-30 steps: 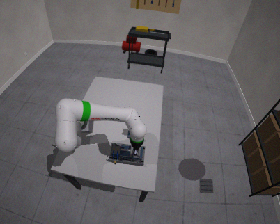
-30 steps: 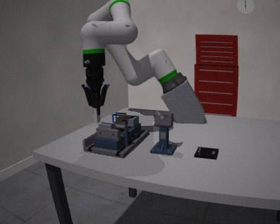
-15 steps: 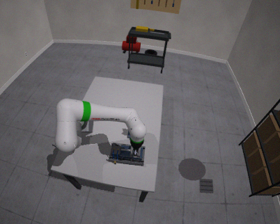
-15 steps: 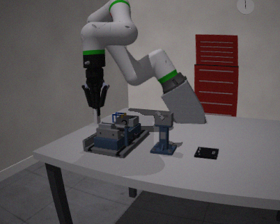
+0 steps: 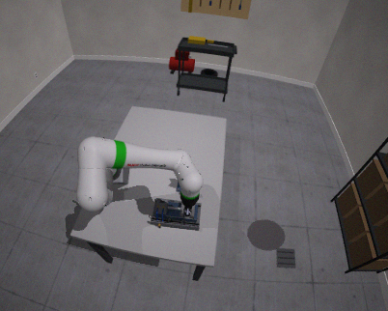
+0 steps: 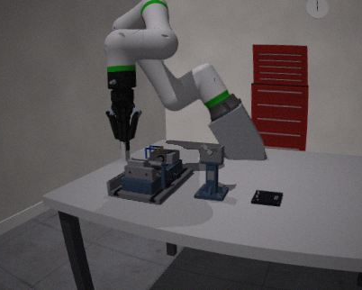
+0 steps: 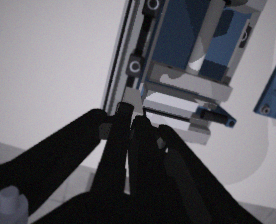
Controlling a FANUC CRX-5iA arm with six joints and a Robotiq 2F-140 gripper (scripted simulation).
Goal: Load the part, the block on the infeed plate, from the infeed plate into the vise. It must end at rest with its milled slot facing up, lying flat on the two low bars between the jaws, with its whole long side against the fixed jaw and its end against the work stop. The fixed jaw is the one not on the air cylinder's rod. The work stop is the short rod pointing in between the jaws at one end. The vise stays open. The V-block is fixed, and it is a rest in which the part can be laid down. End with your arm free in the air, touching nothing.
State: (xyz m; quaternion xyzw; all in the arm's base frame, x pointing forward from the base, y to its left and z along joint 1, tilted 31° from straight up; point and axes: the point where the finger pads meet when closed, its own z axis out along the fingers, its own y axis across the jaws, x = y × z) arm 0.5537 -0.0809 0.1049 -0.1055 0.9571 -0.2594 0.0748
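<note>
The part is 50 mm to the left of my hand, 40 mm below it and 10 mm behind it. From my hand the other things lie so: air cylinder rod: 100 mm behind, 60 mm below, 50 mm to the left; then blue work stop: 130 mm to the left, 80 mm below, 20 mm behind; then black infeed plate: 450 mm to the left, 130 mm below, 130 mm behind.
</note>
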